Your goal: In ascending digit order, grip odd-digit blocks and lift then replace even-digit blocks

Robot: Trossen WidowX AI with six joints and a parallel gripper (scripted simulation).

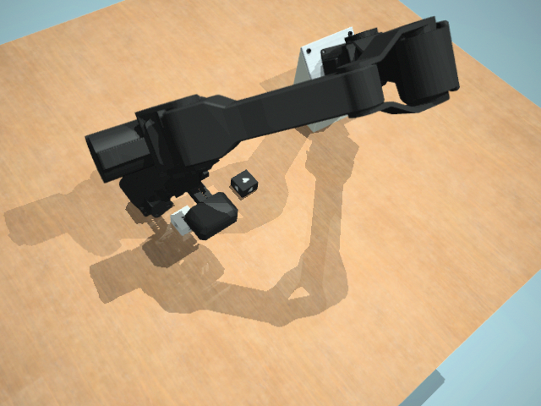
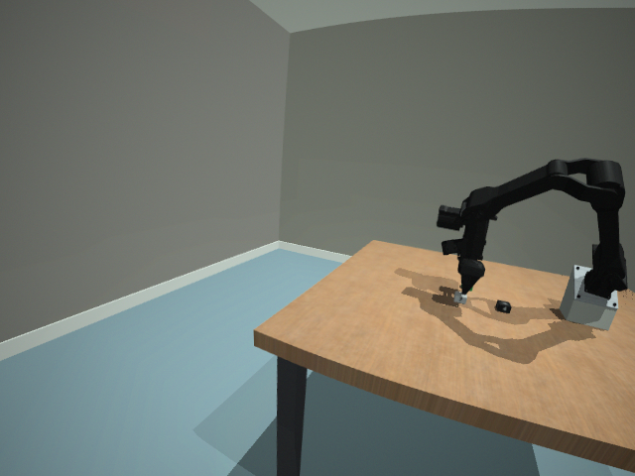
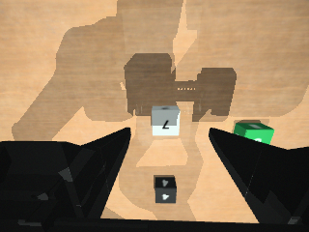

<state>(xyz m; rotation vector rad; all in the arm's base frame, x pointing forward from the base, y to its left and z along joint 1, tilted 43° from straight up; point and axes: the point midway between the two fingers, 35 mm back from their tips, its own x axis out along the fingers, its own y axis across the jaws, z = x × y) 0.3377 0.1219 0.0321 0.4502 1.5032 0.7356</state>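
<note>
The white block is 30 mm below my gripper tip. From my gripper tip the other things lie so: green block: 110 mm to the right, 30 mm below.
</note>
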